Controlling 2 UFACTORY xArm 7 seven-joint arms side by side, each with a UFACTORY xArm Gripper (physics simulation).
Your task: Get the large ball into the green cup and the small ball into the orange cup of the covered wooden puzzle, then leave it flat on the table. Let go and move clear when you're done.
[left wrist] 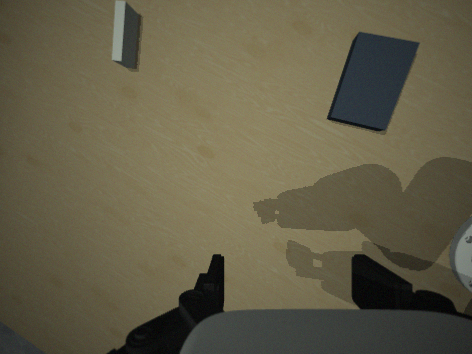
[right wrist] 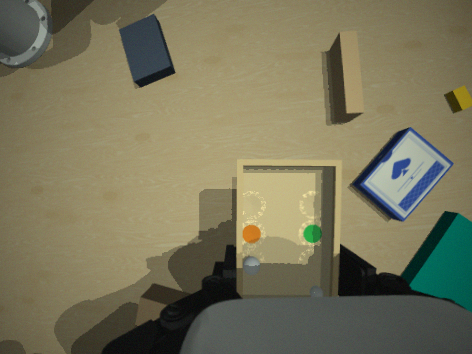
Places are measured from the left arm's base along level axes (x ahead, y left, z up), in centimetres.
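Pixels of known places: left gripper, fingertip midpoint: [left wrist: 287, 276]; right gripper, fingertip midpoint: [right wrist: 282, 264]; left arm's base at its link origin: [right wrist: 23, 34].
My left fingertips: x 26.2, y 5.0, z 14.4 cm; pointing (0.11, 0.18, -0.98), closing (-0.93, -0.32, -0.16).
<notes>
Ahead of a thing's pixels: the offset from my left fingertips to its top centre. "pt": to the spot under its first point.
The wooden puzzle @[dz +0.8, dx +7.8, dy -45.4 cm] [right wrist: 339, 200], an open-looking box with a pale floor, is between the fingers of my right gripper [right wrist: 282, 264], which is shut on its two long sides. Its shadow falls to the left on the table. The orange cup @[pt dz +0.2, dx +5.6, dy -44.4 cm] [right wrist: 251, 233] is at its left wall and the green cup @[pt dz -0.1, dx +9.6, dy -45.5 cm] [right wrist: 312, 233] is toward the right. The large grey ball @[dz -0.4, dx +4.9, dy -47.0 cm] [right wrist: 251, 265] lies just below the orange cup, outside it. The small ball @[dz -1.1, dx +9.0, dy -50.3 cm] [right wrist: 315, 291] lies near the lower edge, below the green cup. My left gripper [left wrist: 287, 276] is open and empty above the table.
In the right wrist view, a blue card box @[dz -12.3, dx +25.6, dy -45.1 cm] [right wrist: 406, 175] and a teal block @[dz -12.6, dx +27.6, dy -62.9 cm] [right wrist: 445, 265] are right of the puzzle. A tan block @[dz -10.9, dx +21.9, dy -31.0 cm] [right wrist: 352, 72], yellow cube @[dz -13.3, dx +36.5, dy -37.5 cm] [right wrist: 462, 98] and navy box @[dz -12.6, dx -3.9, dy -17.7 cm] [right wrist: 146, 50] [left wrist: 375, 82] lie farther off. A pale block @[dz -11.9, dx +26.5, dy -15.0 cm] [left wrist: 119, 32] is at left wrist view's upper left.
</notes>
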